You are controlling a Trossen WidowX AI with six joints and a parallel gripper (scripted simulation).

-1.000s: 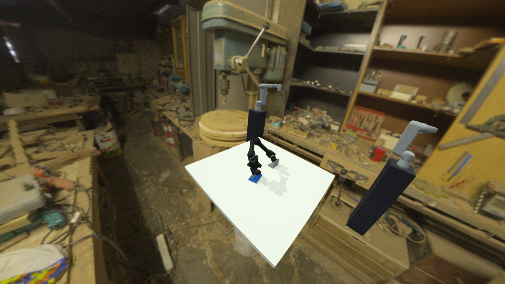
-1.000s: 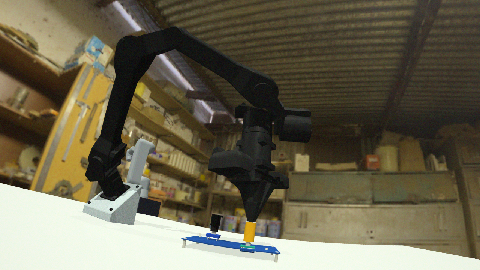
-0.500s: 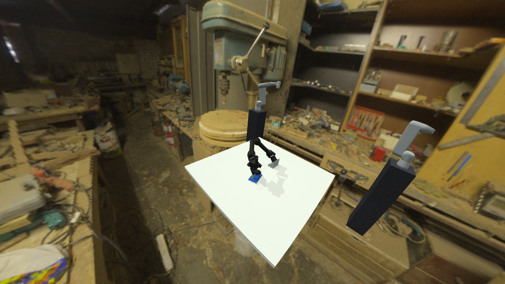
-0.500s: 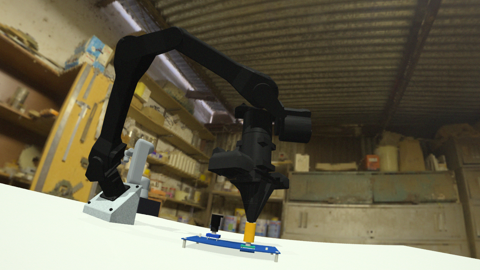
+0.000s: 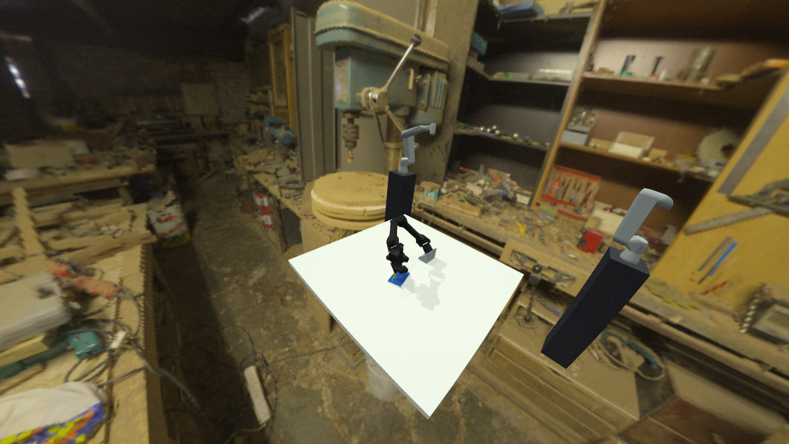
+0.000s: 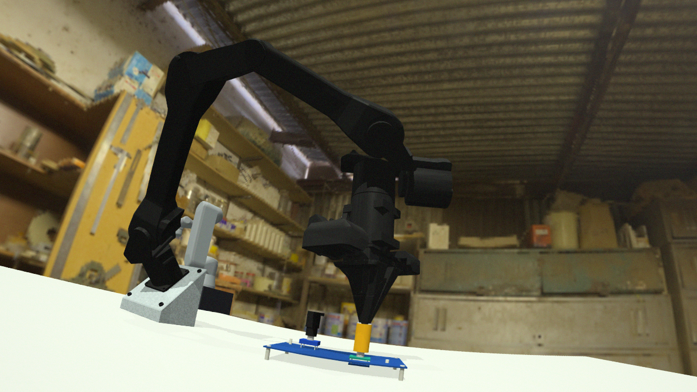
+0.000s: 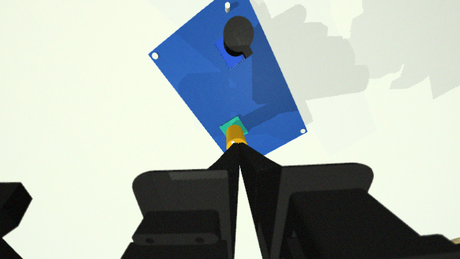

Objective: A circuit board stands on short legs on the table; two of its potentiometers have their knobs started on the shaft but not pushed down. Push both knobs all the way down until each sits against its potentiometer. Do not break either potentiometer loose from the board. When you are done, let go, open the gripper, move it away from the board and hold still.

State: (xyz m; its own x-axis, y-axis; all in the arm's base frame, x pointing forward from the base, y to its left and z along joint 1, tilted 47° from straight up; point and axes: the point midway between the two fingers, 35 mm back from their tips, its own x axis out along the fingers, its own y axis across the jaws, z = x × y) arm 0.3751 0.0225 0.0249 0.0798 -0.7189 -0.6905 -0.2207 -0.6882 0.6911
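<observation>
My gripper tip is now 10 mm above the yellow knob. Also, from my gripper tip: black knob (80 mm behind, 20 mm to the left, 10 mm below).
</observation>
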